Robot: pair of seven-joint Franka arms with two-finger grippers.
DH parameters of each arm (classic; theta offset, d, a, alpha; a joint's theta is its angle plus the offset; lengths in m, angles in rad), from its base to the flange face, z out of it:
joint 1: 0 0.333 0 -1.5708
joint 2: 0 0 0 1.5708
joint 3: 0 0.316 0.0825 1.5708
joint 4: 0 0 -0.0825 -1.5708
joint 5: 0 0.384 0 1.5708
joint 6: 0 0 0.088 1.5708
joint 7: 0 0.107 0 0
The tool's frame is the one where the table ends.
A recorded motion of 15 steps. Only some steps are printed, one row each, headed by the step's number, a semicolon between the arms.
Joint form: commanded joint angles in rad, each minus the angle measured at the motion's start. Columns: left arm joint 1, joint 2, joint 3, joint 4, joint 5, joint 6, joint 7; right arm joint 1, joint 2, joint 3, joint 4, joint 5, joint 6, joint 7.
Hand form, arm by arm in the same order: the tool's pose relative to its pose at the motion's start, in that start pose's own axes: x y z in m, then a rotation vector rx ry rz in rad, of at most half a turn. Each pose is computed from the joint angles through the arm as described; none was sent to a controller.
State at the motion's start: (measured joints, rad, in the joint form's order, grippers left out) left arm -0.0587 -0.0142 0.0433 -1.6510 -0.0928 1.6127 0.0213; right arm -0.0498 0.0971 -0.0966 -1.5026 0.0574 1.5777 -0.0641
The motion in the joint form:
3: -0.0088 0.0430 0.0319 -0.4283 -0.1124 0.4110 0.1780; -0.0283 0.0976 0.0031 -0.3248 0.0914 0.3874 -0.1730
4: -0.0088 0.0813 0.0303 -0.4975 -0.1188 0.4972 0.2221; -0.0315 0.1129 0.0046 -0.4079 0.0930 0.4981 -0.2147
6: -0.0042 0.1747 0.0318 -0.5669 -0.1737 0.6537 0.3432; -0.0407 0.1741 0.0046 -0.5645 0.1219 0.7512 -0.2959
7: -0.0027 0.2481 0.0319 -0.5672 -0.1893 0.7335 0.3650; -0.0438 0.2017 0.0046 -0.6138 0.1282 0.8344 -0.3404
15: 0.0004 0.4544 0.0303 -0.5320 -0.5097 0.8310 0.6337; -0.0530 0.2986 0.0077 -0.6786 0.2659 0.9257 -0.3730
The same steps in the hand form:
3: -0.0049 -0.0277 0.1890 -0.0928 -0.0426 0.0608; 0.0237 0.0220 0.1781 0.0750 -0.0196 -0.0887
4: -0.0101 -0.0327 0.2337 -0.0891 -0.0615 0.0848; 0.0190 0.0269 0.2163 0.0666 -0.0065 -0.1147
6: -0.0124 -0.0452 0.3000 -0.1061 -0.0545 0.1363; 0.0042 0.0406 0.2996 0.0534 0.0321 -0.1410
7: -0.0069 -0.0523 0.3329 -0.0962 -0.0472 0.1318; -0.0042 0.0454 0.3287 0.0428 0.0383 -0.1686
15: -0.0041 -0.0662 0.4236 -0.2534 -0.0307 0.1127; -0.0271 0.0546 0.4006 0.1112 -0.0079 -0.0677

